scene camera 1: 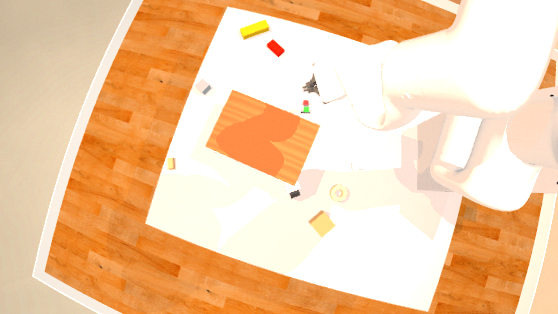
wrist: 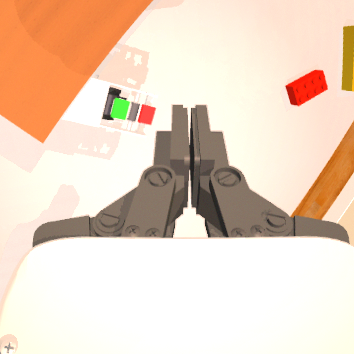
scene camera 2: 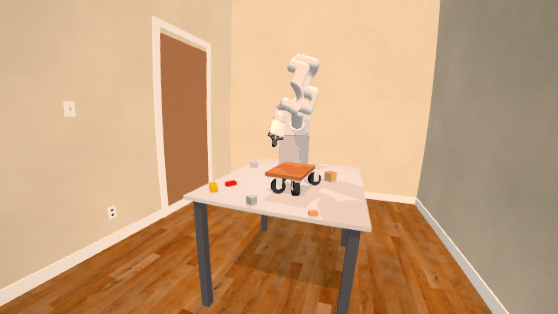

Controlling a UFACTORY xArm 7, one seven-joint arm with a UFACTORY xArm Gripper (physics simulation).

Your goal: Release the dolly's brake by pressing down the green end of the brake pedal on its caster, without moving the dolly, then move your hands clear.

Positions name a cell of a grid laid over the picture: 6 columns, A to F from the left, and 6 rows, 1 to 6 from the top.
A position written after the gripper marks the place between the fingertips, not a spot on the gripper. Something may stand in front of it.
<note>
In view: the gripper (scene camera 1: D2), a dolly (scene camera 1: C3) and a red brick (wrist: F2).
The dolly is seen too in the wrist view (wrist: A1) and in scene camera 2 (scene camera 2: D4). The gripper also shows in the wrist view (wrist: D3).
</note>
